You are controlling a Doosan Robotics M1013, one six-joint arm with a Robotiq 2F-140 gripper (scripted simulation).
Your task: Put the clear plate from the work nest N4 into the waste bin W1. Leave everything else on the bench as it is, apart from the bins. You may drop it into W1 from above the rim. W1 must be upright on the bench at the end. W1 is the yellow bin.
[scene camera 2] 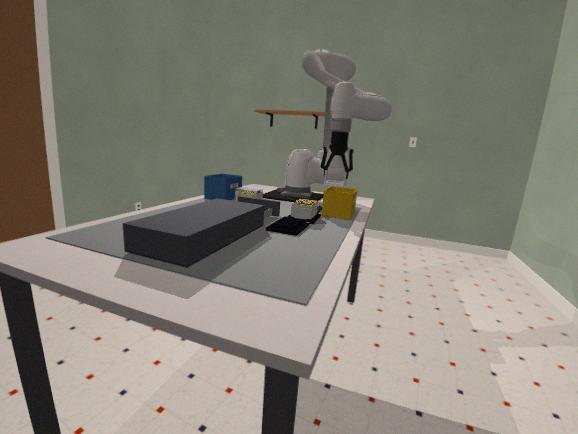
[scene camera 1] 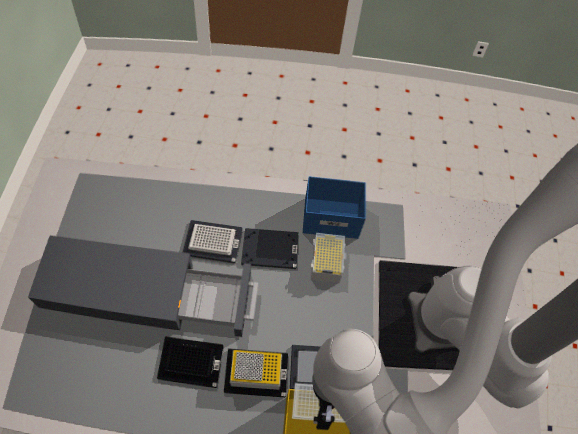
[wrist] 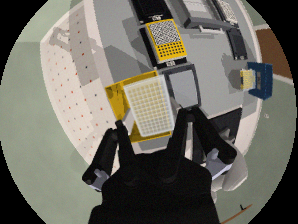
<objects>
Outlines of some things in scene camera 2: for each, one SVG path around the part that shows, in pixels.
The gripper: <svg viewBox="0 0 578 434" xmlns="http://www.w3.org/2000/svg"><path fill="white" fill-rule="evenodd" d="M332 131L330 146L323 148L324 154L321 168L324 169L324 182L327 181L327 169L333 157L339 155L345 168L343 186L346 186L348 172L353 170L352 154L354 150L347 147L348 132ZM347 150L349 153L349 169L344 154ZM330 149L332 153L326 166L324 166L327 157L327 151L329 151Z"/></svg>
A yellow bin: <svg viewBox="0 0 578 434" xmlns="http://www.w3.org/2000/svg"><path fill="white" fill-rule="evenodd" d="M325 189L321 216L350 220L355 211L355 193L357 189L332 186Z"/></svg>
</objects>
